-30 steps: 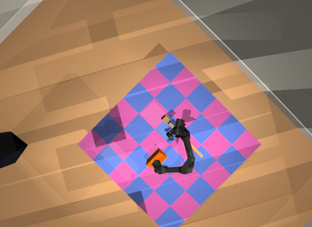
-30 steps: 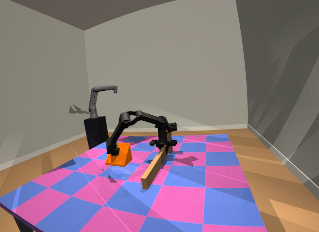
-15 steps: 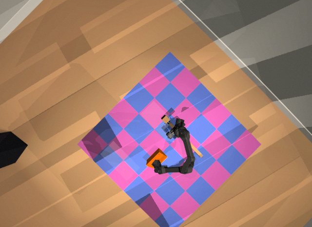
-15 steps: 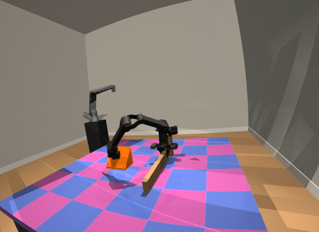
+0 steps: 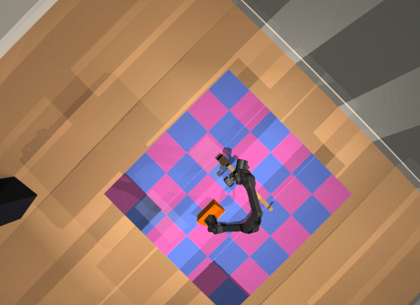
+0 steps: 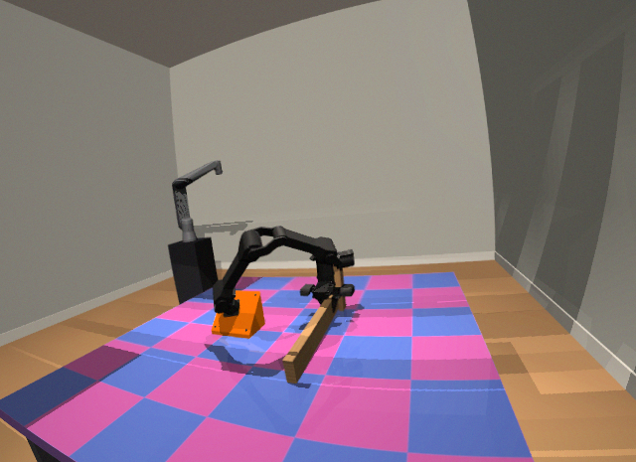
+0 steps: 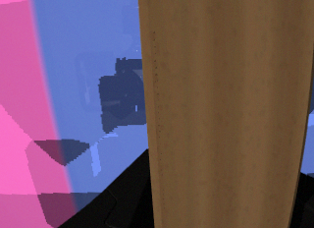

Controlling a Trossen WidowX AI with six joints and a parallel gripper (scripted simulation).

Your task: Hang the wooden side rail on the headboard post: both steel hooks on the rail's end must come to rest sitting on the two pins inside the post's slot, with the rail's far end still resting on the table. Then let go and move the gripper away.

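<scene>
My gripper tip is now 20 mm short of the headboard post, 120 mm to the right of it and 40 mm below it.
</scene>
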